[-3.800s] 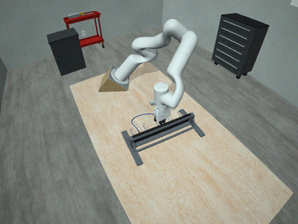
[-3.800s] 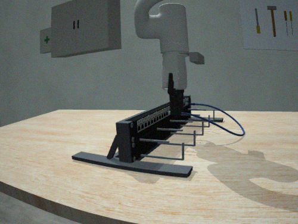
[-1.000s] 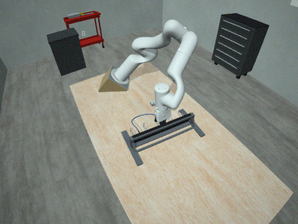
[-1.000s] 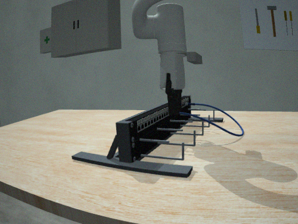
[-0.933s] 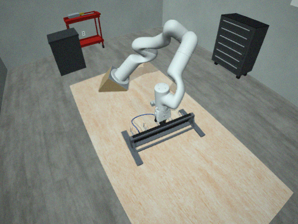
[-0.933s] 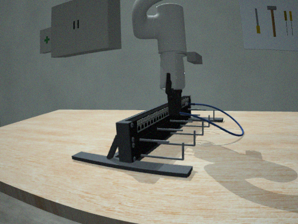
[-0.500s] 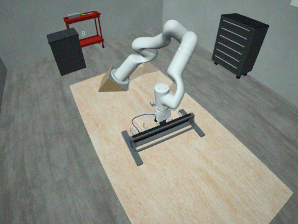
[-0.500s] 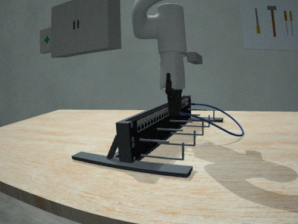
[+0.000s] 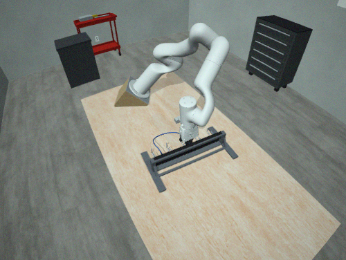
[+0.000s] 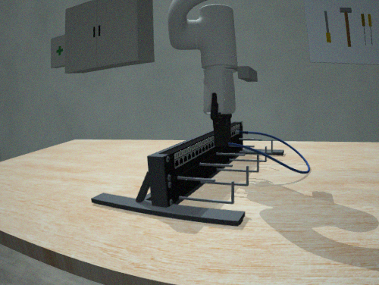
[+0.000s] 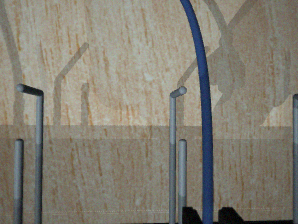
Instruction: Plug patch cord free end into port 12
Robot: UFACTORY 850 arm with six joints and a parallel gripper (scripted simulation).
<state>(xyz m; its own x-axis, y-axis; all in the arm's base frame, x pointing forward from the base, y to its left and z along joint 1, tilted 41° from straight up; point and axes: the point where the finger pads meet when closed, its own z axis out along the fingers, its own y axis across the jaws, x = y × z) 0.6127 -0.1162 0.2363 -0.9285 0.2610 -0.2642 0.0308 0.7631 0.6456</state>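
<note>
Right now the plug is 2 cm ahead of my hand and 1 cm below it.
</note>
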